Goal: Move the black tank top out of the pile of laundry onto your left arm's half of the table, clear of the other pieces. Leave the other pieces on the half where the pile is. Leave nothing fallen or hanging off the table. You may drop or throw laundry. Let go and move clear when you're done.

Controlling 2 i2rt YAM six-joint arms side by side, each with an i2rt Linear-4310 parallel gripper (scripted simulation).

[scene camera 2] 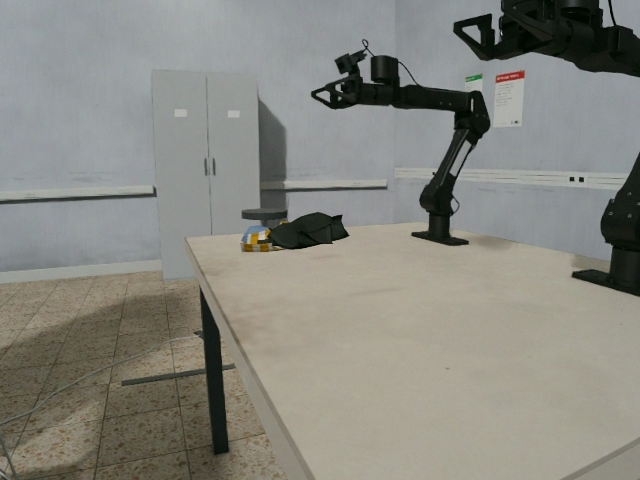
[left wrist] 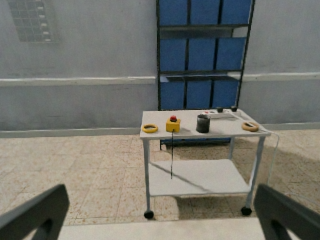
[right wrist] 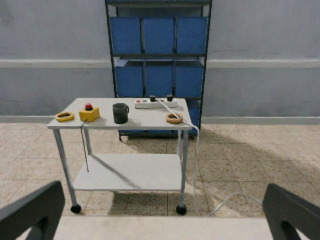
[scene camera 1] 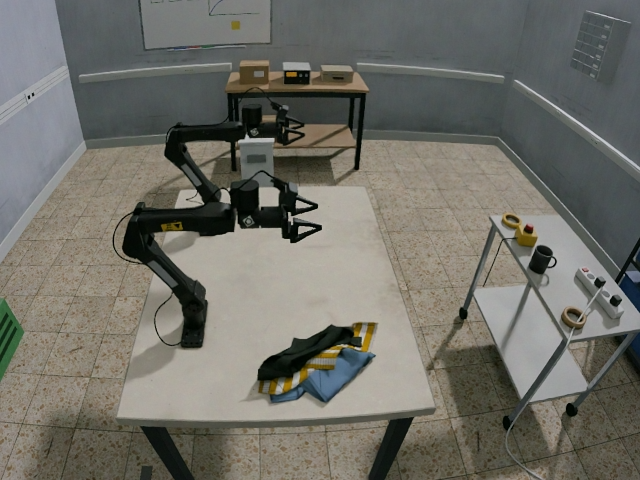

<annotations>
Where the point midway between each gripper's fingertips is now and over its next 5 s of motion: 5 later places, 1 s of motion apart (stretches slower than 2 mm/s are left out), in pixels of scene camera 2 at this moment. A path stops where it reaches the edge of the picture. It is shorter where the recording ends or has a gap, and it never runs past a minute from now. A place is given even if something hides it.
My left gripper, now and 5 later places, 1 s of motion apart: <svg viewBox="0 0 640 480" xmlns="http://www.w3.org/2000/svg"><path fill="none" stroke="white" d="M475 16L584 87L564 146L449 250L452 276L445 293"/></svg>
My right gripper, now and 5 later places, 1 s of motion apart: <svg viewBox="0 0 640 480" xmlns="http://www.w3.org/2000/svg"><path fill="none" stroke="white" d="M317 91L294 170L305 198L307 215L305 220L304 207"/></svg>
</annotations>
